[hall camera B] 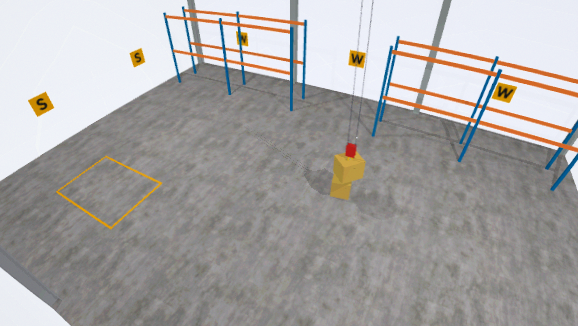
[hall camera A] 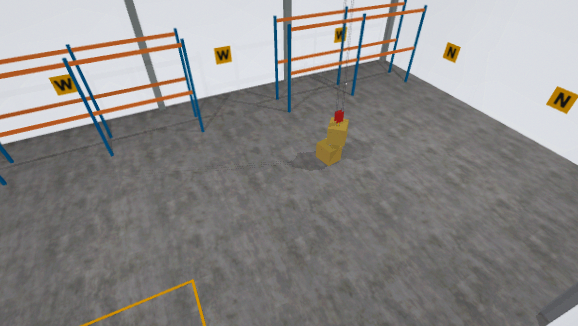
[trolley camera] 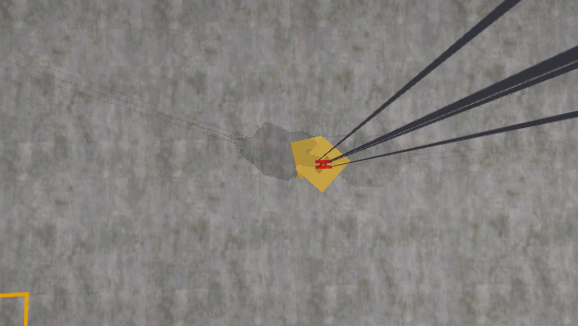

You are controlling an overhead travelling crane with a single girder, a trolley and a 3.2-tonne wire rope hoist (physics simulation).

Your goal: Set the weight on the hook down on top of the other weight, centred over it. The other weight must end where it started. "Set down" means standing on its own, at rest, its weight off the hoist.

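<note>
The red hook block [hall camera A: 339,116] [hall camera B: 351,150] [trolley camera: 323,164] hangs on the ropes and holds a yellow weight [hall camera A: 337,135] [hall camera B: 348,170] [trolley camera: 327,180]. The other yellow weight [hall camera A: 327,153] [hall camera B: 340,191] [trolley camera: 300,147] stands on the floor, partly hidden by the hung one. In the trolley view the hung weight overlaps it but sits off to the right and somewhat lower in the picture, turned at an angle to it. The hung weight's underside is at or above the lower weight's top; whether they touch is not clear.
A yellow outlined rectangle [hall camera A: 137,303] [hall camera B: 134,170] [trolley camera: 26,310] is marked on the floor away from the weights. Two blue and orange racks stand by the west wall, the left one [hall camera A: 88,107] [hall camera B: 291,70] and the right one [hall camera A: 289,70] [hall camera B: 480,115].
</note>
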